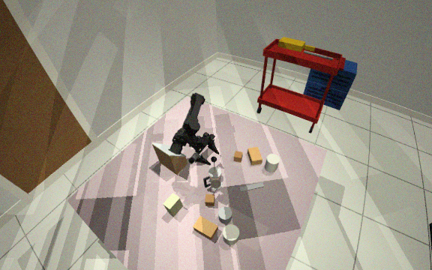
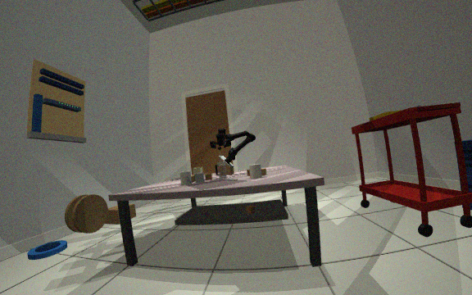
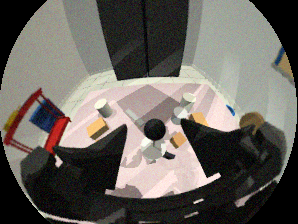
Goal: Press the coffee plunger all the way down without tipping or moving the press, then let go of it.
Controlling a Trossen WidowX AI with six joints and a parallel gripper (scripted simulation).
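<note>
My gripper tip is now 130 mm above the coffee press, 10 mm to the left of it and 10 mm past it. Round my gripper tip: flat grey bar: 260 mm below, 190 mm ahead, 90 mm to the left; pale yellow block: 260 mm to the right, 210 mm below, 120 mm behind.
</note>
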